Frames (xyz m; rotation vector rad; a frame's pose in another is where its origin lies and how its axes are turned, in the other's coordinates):
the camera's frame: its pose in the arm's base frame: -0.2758 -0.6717 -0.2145 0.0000 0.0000 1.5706
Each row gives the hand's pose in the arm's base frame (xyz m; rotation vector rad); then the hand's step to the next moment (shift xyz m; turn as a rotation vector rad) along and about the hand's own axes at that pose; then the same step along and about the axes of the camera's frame.
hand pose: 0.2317 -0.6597 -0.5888 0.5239 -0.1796 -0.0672
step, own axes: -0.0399 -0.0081 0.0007 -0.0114 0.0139 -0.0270
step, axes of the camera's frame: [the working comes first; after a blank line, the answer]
step, axes of the arm's base frame: -0.0395 -0.0030 -0.0096 -0.0059 0.0265 -0.0177

-0.0030 0.0395 -0.0096 0.0265 0.0059 -0.0177
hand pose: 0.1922 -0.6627 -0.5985 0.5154 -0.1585 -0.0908
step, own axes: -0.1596 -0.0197 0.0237 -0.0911 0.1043 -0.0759
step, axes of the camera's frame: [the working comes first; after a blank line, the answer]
step, axes of the arm's base frame: -0.1620 -0.0084 -0.0099 -0.0716 0.1385 -0.0249

-0.0084 0.1620 -0.0099 0.1385 0.0716 -0.0249
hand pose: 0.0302 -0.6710 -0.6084 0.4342 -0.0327 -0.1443
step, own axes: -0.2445 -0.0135 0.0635 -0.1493 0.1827 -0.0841
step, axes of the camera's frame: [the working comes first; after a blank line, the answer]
step, axes of the arm's base frame: -0.2476 -0.0028 0.0517 -0.1183 0.2208 0.0006

-0.0029 0.2476 0.0517 0.2208 0.1183 0.0006
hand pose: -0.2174 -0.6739 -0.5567 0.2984 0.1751 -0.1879
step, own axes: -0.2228 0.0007 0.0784 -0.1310 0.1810 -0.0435
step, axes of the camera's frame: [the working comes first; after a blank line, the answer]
step, axes of the arm's base frame: -0.2042 0.0116 0.1181 -0.0951 0.2039 0.0347

0.0116 0.2042 0.1181 0.2038 0.0952 0.0347
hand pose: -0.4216 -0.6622 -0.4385 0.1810 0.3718 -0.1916
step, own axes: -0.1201 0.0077 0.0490 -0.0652 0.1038 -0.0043
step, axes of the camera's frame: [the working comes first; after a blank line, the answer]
step, axes of the arm's base frame: -0.0913 0.0154 0.0911 -0.0384 0.1111 0.0351

0.0154 0.0913 0.0911 0.1111 0.0384 0.0351
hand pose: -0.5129 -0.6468 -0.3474 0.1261 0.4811 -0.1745
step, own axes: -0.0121 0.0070 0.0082 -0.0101 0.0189 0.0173
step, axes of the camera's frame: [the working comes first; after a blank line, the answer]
step, axes of the arm's base frame: -0.0055 0.0072 0.0134 0.0027 0.0171 0.0215

0.0072 0.0055 0.0134 0.0171 -0.0027 0.0215
